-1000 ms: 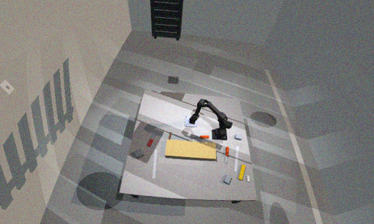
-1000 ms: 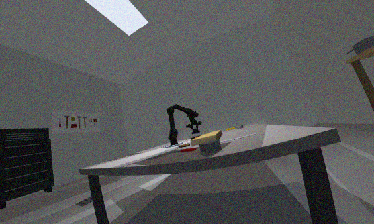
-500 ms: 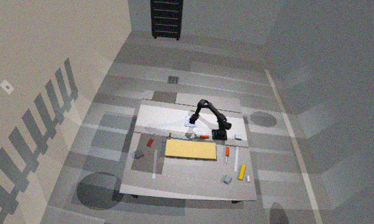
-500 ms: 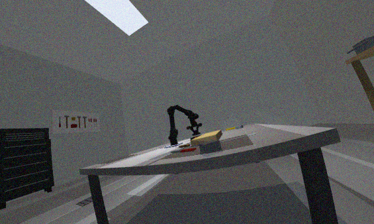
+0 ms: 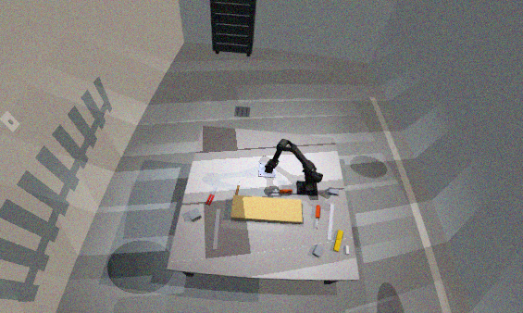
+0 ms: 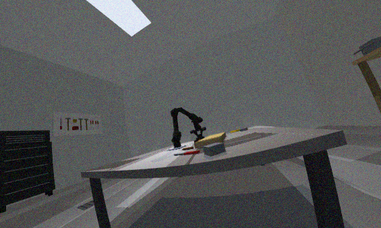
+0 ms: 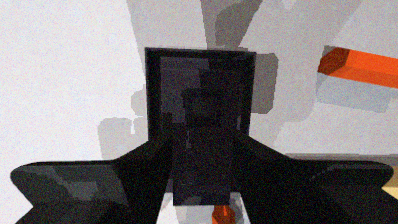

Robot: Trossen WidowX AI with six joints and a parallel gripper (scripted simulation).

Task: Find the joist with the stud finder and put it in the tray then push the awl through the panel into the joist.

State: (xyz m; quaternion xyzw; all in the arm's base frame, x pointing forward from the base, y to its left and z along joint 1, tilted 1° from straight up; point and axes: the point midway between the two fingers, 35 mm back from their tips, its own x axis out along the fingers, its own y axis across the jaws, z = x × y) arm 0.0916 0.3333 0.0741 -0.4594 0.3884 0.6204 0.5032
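The black tray lies 30 mm below my gripper tip and 10 mm to the right of it. The rest, counted from my gripper tip: yellow bar: 380 mm ahead, 280 mm to the left, 40 mm below; awl: 540 mm to the right, 130 mm ahead, 40 mm below; black stud finder: 20 mm above, 10 mm to the left.
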